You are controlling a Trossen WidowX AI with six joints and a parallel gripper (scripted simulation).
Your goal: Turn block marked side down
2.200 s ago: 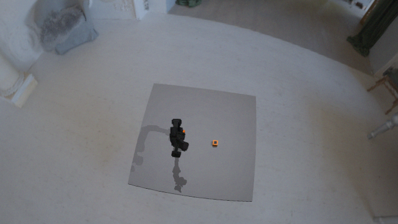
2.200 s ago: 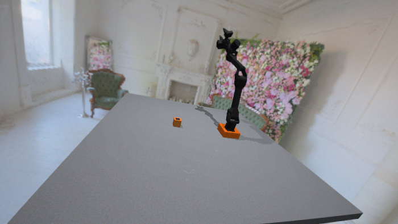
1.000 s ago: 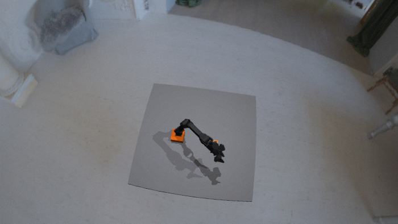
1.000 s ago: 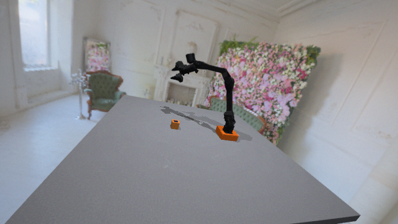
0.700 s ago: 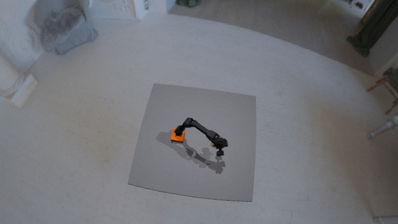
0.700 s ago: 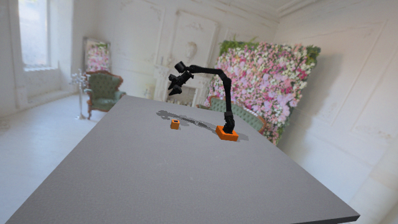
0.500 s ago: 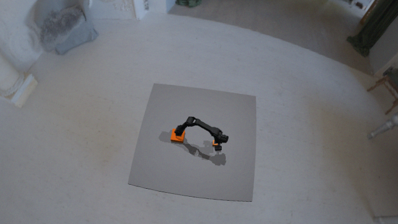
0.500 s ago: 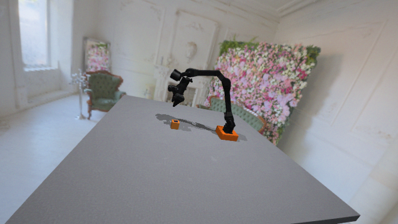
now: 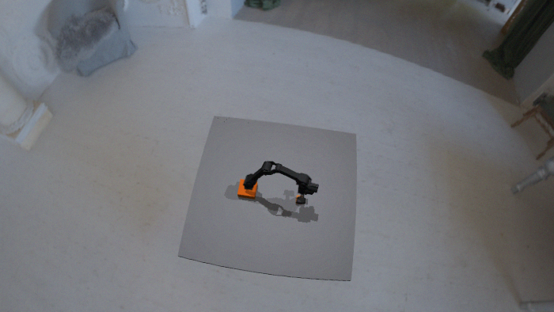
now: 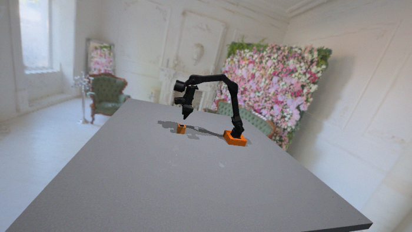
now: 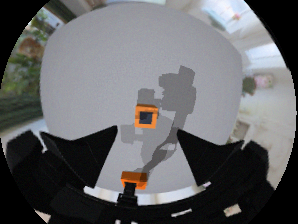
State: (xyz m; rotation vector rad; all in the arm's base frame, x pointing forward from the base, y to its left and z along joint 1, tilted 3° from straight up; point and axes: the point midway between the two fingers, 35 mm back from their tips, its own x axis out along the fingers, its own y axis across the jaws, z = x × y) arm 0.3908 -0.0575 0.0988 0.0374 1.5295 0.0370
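My gripper tip is now 8 cm above the small orange block.
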